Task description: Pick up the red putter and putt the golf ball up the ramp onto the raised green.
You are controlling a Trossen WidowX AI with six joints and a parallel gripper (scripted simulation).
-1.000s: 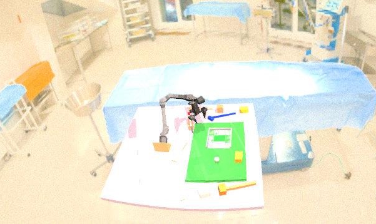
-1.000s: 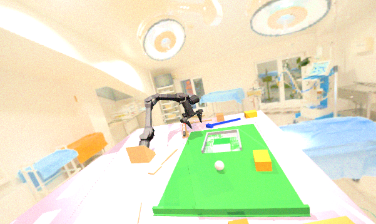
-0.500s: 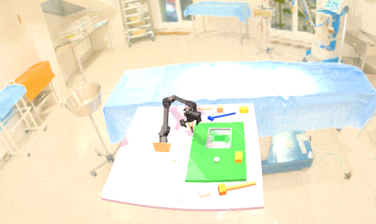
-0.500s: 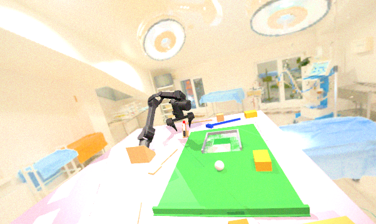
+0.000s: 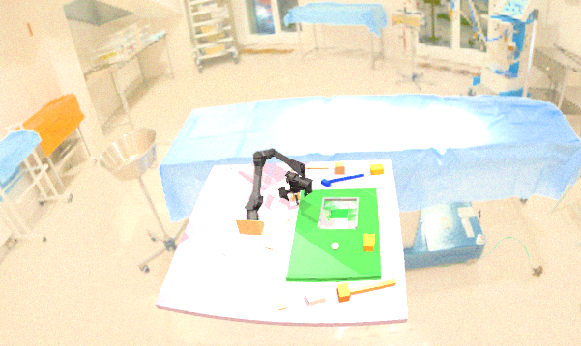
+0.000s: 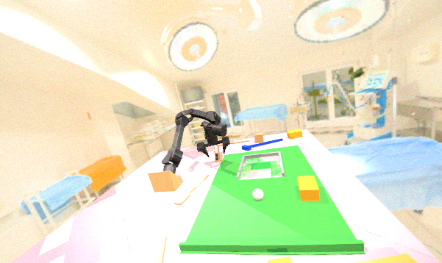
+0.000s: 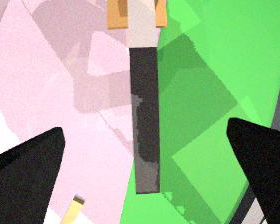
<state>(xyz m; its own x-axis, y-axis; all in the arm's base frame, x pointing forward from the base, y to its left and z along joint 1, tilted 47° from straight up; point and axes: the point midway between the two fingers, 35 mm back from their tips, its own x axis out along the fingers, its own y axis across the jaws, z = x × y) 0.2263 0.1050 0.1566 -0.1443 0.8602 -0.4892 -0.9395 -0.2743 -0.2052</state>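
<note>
My gripper tip is now 11 cm to the right of the red putter, 4 cm past it and 1 cm above it. The rest, counted from my gripper tip: green mat: 26 cm ahead, 18 cm to the right, 7 cm below; then white golf ball: 32 cm to the right, 26 cm ahead, 5 cm below; then blue putter: 28 cm to the left, 24 cm ahead, 6 cm below.
</note>
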